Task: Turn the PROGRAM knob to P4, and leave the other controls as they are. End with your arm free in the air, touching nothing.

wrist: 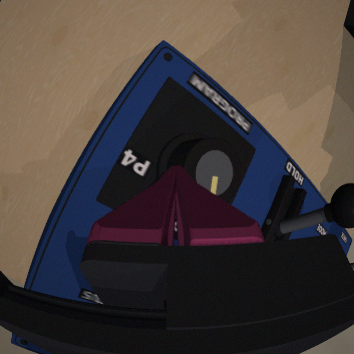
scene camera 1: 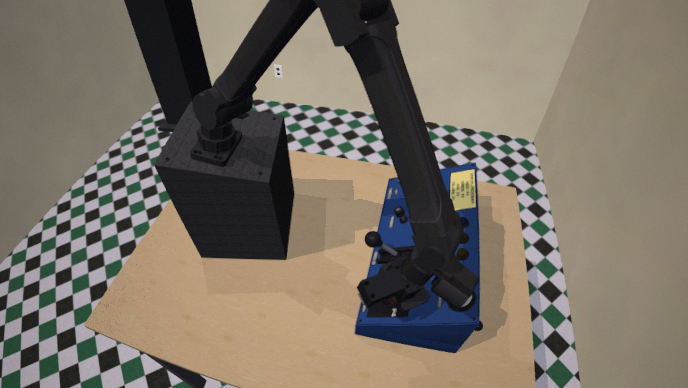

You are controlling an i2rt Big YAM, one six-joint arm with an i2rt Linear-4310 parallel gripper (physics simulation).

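Places are measured from the arm's base along level axes (x right, y back, z down), in millimetres.
Where they show: gripper, fingertip midpoint: (wrist: pixel 175 174) (scene camera 1: pixel 390 299); arm's base, origin of the base link: (scene camera 1: pixel 217 146).
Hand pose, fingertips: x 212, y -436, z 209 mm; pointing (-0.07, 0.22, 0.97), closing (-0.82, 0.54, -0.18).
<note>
Each offset is from my fingertips to the centre of the thing. "pt": to the spot under its first point.
The PROGRAM knob @(dx -22, dy +12, dz +3 mm) (wrist: pixel 214 162) is a dark round knob with a grey face, on a black square plate @(dx -21, dy -3, dz +32 mm) (wrist: pixel 142 122) of the blue console @(pt dx +55, dy -70, dz +62 mm) (scene camera 1: pixel 415 336) (wrist: pixel 82 205). The yellow line on its face points down in the wrist view, away from the P4 label @(pt dx +18, dy -13, dz +23 mm) (wrist: pixel 135 162). The labels P1, P2 and P3 cannot be read behind the fingers. My gripper (scene camera 1: pixel 391 301) (wrist: pixel 175 174) is shut and empty, its dark red tips together in front of the knob's lower left side in the wrist view. Whether they touch the knob cannot be told. In the scene view the arm hides the knob.
A lever with a black ball @(dx -146, dy +55, dz -19 mm) (scene camera 1: pixel 372 239) (wrist: pixel 345 205) stands beside the HOLD label @(pt dx -145, dy +43, dz +61 mm) (wrist: pixel 294 173). A small black-tipped control @(pt dx -251, dy -7, dz -9 mm) (scene camera 1: pixel 399 212) and several round buttons lie farther along the console. A yellow note @(pt dx -331, dy -177, dz -42 mm) (scene camera 1: pixel 463 189) is at its far end. The arm's black pedestal (scene camera 1: pixel 235 215) stands left.
</note>
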